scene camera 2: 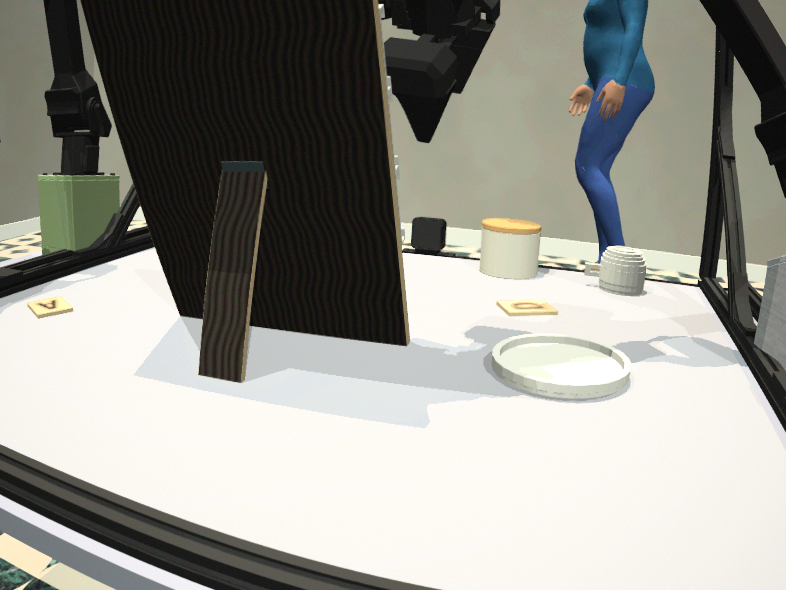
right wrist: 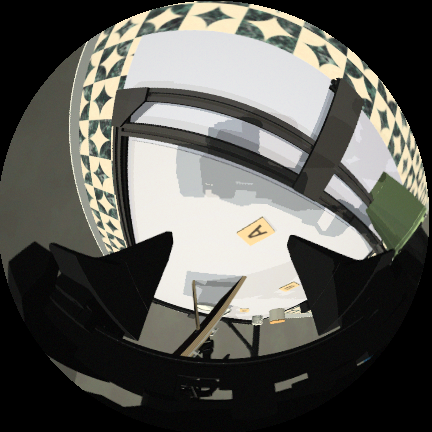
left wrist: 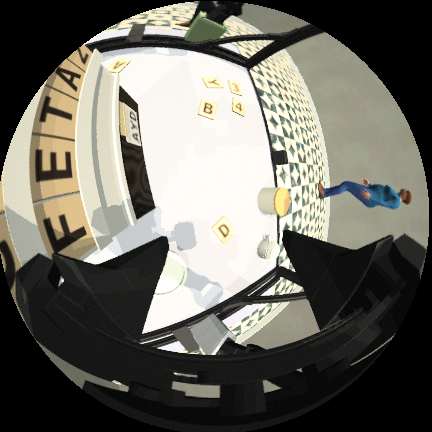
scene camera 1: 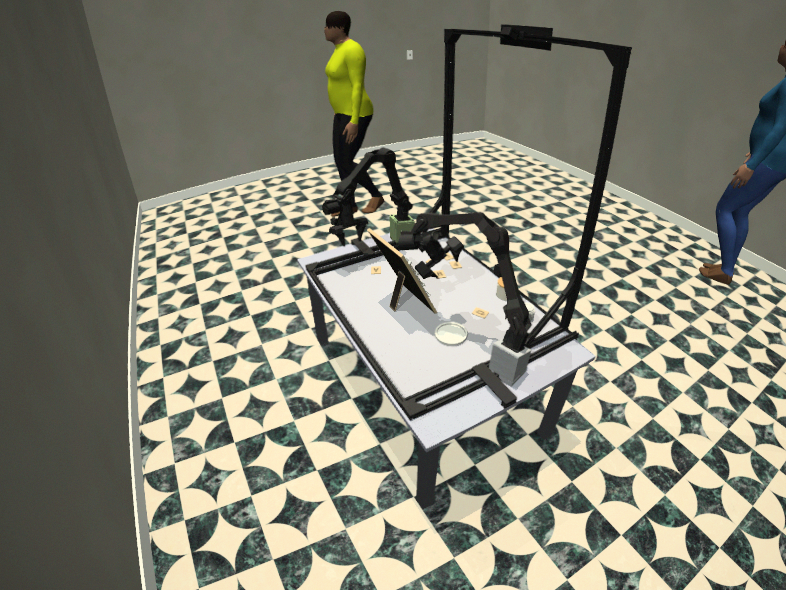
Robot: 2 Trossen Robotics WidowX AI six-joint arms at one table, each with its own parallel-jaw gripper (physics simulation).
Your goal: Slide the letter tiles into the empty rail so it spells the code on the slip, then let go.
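Frame: origin at the left arm's base, x ahead, y left, z up, level; millimetres.
Where they show: left gripper, between the fingertips: (scene camera 2: pixel 441 115) (right wrist: pixel 220 347) (left wrist: pixel 226 239) (scene camera 1: pixel 447 269); right gripper, between the fingertips: (right wrist: pixel 232 239) (scene camera 1: pixel 352 244); left arm's base, origin of its link: (left wrist: pixel 225 347) (scene camera 1: pixel 512 346); right arm's base, origin of its link: (scene camera 2: pixel 78 175) (scene camera 1: pixel 402 217).
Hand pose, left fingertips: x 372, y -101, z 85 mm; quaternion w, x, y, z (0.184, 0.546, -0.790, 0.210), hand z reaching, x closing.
Observation:
Each offset is from my left fingertips to the top centre of the thing. "spot": to the spot under its first point.
A dark board (scene camera 1: pixel 398 257) (scene camera 2: pixel 304 190) leans on a prop. In the left wrist view it carries letter tiles F, E, T, A {spot: dx +110, dy +86, dz -18 mm} (left wrist: pixel 55 165) and a pale rail {dx +150, dy +48, dz -43 mm} (left wrist: pixel 90 150) without tiles beside them. A slip {dx +185, dy -1, dz -140 mm} (left wrist: pixel 133 126) shows AYD. Loose tiles lie flat: A {dx +424, dy -20, dz -201 mm} (scene camera 1: pixel 375 269) (scene camera 2: pixel 50 306) (left wrist: pixel 118 65) (right wrist: pixel 256 230), D {dx -110, dy -95, dz -201 mm} (scene camera 1: pixel 479 312) (scene camera 2: pixel 526 307) (left wrist: pixel 223 230), B {dx +191, dy -194, dz -201 mm} (left wrist: pixel 207 108), Y {dx +285, dy -258, dz -201 mm} (left wrist: pixel 212 82), 3 (left wrist: pixel 235 87), 4 (left wrist: pixel 238 107). My left gripper (scene camera 1: pixel 439 264) (left wrist: pixel 226 239) is open and empty in front of the board. My right gripper (scene camera 1: pixel 353 241) (right wrist: pixel 232 239) is open and empty above the table end near A.
A shallow round dish {dx -106, dy +90, dz -190 mm} (scene camera 1: pixel 450 343) (scene camera 2: pixel 558 387) lies near the D tile. A lidded jar {dx -116, dy -271, dz -137 mm} (scene camera 2: pixel 509 254) (left wrist: pixel 267 201) and a ribbed mug {dx -251, dy -207, dz -150 mm} (scene camera 2: pixel 622 271) (left wrist: pixel 268 248) stand toward the far edge. Black rails border the table, and a tall black frame (scene camera 1: pixel 448 114) rises over one side.

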